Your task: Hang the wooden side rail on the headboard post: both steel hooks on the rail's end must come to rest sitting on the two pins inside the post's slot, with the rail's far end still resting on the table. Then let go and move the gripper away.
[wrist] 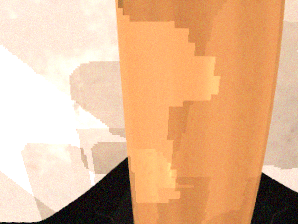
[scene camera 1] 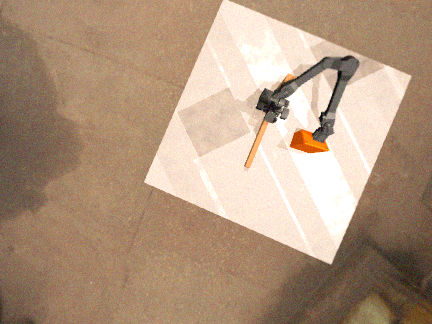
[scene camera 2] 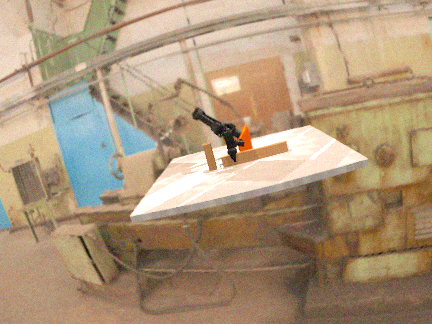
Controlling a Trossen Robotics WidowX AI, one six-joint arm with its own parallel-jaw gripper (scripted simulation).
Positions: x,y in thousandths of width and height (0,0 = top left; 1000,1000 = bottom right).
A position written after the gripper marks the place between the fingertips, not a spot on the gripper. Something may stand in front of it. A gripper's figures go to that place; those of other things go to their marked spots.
The gripper (wrist: 599,699): 0.10 m from the lens. A wooden side rail (wrist: 663,408) is 0.04 m from the lens.
